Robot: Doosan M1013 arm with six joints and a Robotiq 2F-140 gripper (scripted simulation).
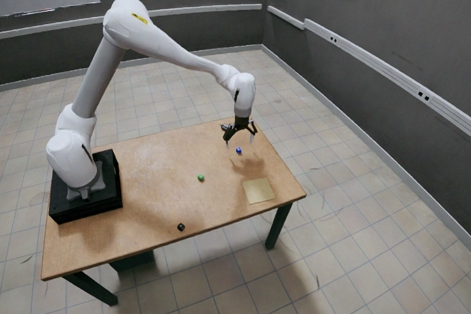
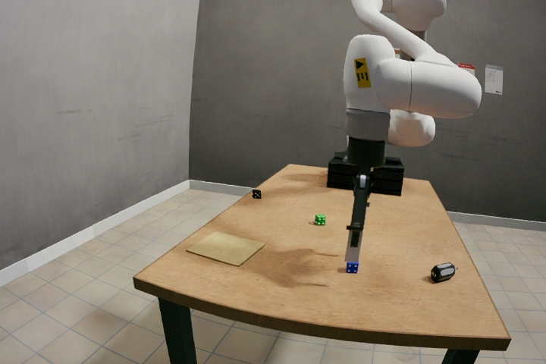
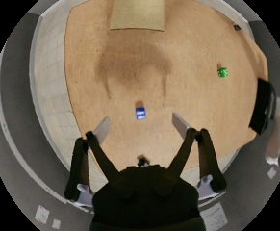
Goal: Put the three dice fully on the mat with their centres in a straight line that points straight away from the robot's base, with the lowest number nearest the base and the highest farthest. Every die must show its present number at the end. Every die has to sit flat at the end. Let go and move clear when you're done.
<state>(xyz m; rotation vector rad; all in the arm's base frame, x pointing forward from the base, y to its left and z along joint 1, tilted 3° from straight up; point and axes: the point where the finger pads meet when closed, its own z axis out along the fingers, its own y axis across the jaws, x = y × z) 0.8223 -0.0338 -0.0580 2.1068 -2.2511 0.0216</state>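
Right now the blue die is 6 cm below my hand. From my hand the other things lie so: tan mat 3 cm behind, 29 cm to the right, 7 cm below; green die 28 cm behind, 10 cm to the right, 6 cm below; black die 46 cm behind, 34 cm to the right, 6 cm below.
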